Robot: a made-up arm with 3 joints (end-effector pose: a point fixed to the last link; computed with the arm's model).
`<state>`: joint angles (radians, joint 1 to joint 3).
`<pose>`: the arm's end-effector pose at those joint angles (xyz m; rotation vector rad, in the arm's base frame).
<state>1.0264 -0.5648 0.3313</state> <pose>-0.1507 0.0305 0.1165 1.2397 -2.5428 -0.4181</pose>
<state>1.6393 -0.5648 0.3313</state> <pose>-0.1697 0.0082 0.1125 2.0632 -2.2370 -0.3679</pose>
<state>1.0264 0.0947 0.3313</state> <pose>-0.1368 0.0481 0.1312 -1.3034 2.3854 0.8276</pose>
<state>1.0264 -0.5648 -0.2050</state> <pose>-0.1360 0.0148 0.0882 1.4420 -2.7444 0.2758</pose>
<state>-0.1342 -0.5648 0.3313</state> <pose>-0.0989 0.0338 0.1027 -0.3191 -2.4961 -0.4101</pose>
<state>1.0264 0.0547 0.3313</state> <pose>-0.1375 0.0473 0.1299 -1.3160 2.4255 0.8127</pose>
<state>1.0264 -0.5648 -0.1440</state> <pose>-0.1384 0.0169 0.0908 1.4221 -2.7291 0.1914</pose>
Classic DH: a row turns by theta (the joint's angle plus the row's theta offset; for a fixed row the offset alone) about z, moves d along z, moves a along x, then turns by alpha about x. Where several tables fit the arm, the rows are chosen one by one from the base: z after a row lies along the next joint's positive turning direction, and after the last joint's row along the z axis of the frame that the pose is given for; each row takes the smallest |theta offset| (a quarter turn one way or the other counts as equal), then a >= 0, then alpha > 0; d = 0 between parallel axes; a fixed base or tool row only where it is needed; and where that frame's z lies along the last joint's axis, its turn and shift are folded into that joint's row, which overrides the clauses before.
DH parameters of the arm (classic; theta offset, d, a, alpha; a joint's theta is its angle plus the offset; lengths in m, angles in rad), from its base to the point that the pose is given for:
base (fixed): 0.598 0.2222 -0.1078 0.4784
joint 1: -0.6545 -0.0812 0.0147 1.1805
joint 2: -1.3429 -0.0048 0.01 -1.5934
joint 3: 1.5695 0.0157 0.0487 1.5146
tool (fixed): -1.5482 0.0461 0 0

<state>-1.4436 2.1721 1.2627</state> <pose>-0.0627 -0.0002 0.1163 -0.4712 1.9563 -0.3026</pose>
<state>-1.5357 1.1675 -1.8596</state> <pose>-0.1493 -0.0993 0.1666 -0.9510 -0.1906 2.4833</pose>
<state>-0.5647 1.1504 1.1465</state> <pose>-0.0679 0.0260 0.1532 -0.1599 2.0548 0.7880</pose>
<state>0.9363 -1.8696 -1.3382</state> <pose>-0.1239 -0.0868 0.1271 1.7955 -0.9792 1.5733</pose>
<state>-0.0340 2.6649 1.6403</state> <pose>-0.1311 0.0184 0.1187 -1.5815 0.4366 0.4665</pose>
